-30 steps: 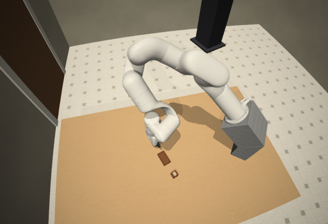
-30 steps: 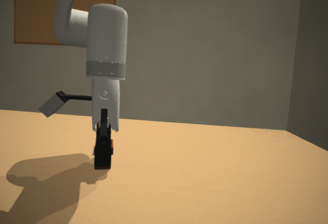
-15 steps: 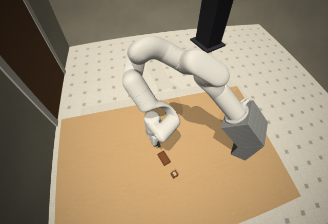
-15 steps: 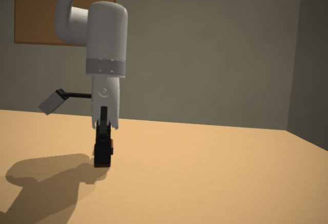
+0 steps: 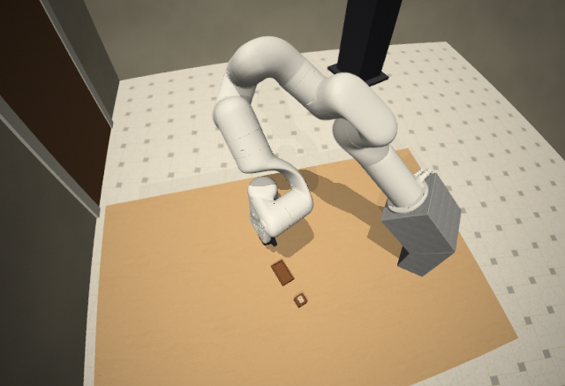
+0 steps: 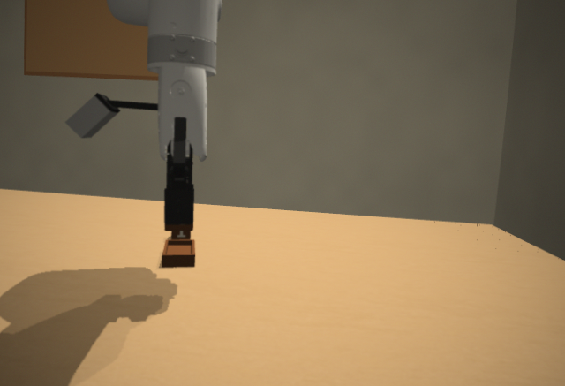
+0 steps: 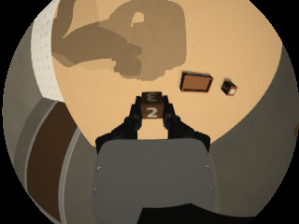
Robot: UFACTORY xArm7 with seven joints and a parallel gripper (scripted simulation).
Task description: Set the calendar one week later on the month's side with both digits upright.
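The brown tray is 11 cm to the left of my hand and 9 cm below it.
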